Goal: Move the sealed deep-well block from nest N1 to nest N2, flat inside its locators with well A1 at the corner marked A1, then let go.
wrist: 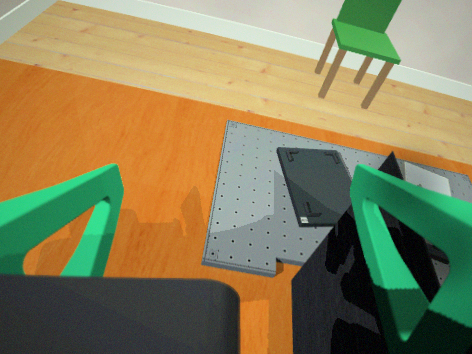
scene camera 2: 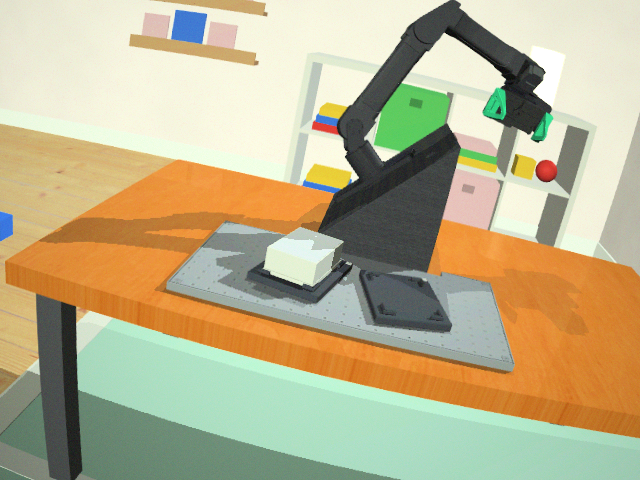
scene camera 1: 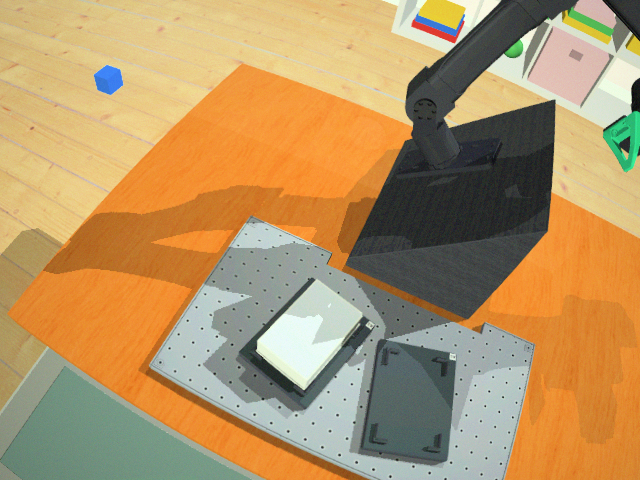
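Where they show: gripper, fingertip midpoint: (wrist: 236, 177) (scene camera 2: 524, 127); arm's base, link origin: (scene camera 2: 375, 177) (scene camera 1: 447, 161).
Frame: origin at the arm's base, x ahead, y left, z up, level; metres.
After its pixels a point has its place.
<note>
The white sealed deep-well block (scene camera 1: 310, 335) {x 0.375, y -0.037, z -0.047 m} (scene camera 2: 302, 258) {x 0.427, y -0.032, z -0.047 m} (wrist: 425, 179) {x 0.399, y -0.042, z -0.047 m} sits on the dark nest N1 (scene camera 1: 330, 369) {x 0.386, y 0.008, z -0.089 m} (scene camera 2: 317, 295) {x 0.448, y 0.006, z -0.088 m} and looks flat. The dark nest N2 (scene camera 1: 410, 403) {x 0.371, y 0.129, z -0.088 m} (scene camera 2: 405, 299) {x 0.375, y 0.133, z -0.088 m} (wrist: 317, 182) {x 0.359, y 0.136, z -0.089 m} beside it is empty, with raised corner locators and a small white corner tag (scene camera 1: 452, 356) {x 0.273, y 0.154, z -0.088 m} (wrist: 304, 220) {x 0.272, y 0.154, z -0.088 m}. The tag's print is too small to read. My gripper (scene camera 2: 512, 126) {x 0.058, y 0.275, z 0.193 m} (wrist: 236, 177) {x 0.058, y 0.275, z 0.193 m} is open and empty, high up and well away from both nests, beyond the black stand. In the wrist view the right finger and the stand hide part of the block and N1.
Both nests stand on a grey perforated plate (scene camera 1: 191, 335) {x 0.453, y -0.183, z -0.100 m} (scene camera 2: 206, 279) {x 0.482, y -0.159, z -0.100 m} (wrist: 240, 200) {x 0.284, y 0.254, z -0.100 m} on the orange table (scene camera 1: 196, 144) {x 0.144, y -0.434, z -0.113 m} (scene camera 2: 155, 191) {x 0.145, y -0.445, z -0.113 m} (wrist: 100, 130) {x 0.355, y 0.519, z -0.113 m}. The black slanted stand (scene camera 1: 465, 206) {x 0.123, y 0.059, z 0.045 m} (scene camera 2: 398, 217) {x 0.195, y 0.080, z -0.015 m} (wrist: 320, 290) {x 0.133, y 0.152, z -0.021 m} carries the arm and rises close behind the plate.
</note>
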